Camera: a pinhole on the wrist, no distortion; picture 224 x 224 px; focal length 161.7 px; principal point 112.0 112.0 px. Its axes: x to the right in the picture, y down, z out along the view. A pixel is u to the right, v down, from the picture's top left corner.
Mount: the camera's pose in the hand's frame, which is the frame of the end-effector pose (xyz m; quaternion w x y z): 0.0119 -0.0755 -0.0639 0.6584 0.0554 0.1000 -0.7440
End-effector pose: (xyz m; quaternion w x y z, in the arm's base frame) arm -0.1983 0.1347 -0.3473 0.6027 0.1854 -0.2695 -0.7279
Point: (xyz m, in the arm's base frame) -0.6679 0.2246 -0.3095
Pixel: 181 112
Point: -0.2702 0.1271 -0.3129
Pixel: 17 108
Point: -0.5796 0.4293 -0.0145
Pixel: 98 46
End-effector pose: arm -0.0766 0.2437 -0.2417 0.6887 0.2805 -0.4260 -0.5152
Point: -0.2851 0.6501 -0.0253
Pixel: outside the picture
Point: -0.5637 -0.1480 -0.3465
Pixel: 185 203
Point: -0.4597 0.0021 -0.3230
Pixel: 171 174
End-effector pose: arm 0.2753 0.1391 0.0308 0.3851 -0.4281 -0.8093 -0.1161
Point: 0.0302 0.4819 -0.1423
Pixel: 28 148
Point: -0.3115 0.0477 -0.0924
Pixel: 216 131
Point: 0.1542 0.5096 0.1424
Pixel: outside the picture
